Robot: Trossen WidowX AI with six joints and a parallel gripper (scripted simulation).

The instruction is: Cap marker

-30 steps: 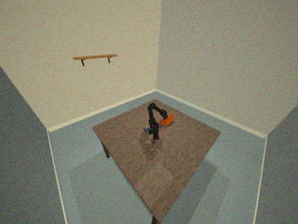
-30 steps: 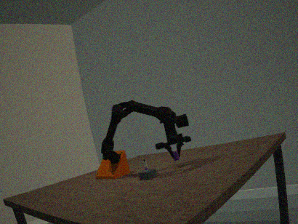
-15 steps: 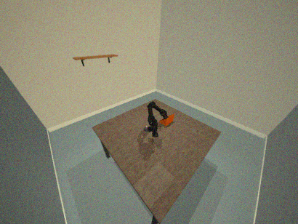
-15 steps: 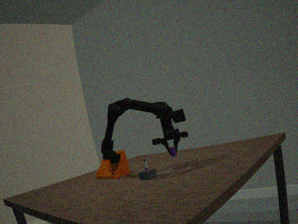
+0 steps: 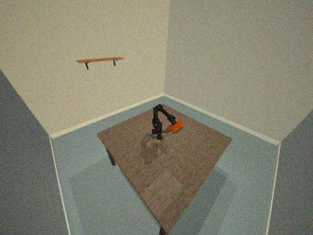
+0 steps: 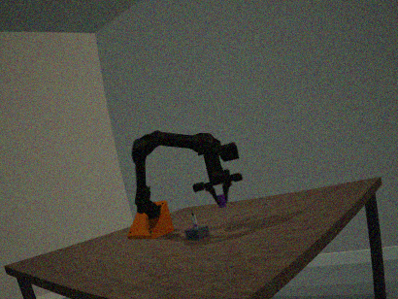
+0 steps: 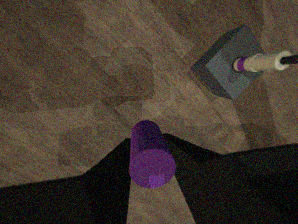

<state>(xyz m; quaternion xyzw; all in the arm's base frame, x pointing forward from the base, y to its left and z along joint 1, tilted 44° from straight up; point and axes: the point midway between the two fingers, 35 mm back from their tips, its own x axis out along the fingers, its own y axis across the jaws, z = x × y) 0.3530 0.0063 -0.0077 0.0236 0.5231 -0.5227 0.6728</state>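
Right now my gripper tip is 50 mm past the grey holder block, 130 mm to the left of it and 80 mm above it. From my gripper tip the other things lie so: purple cap (10 mm above).
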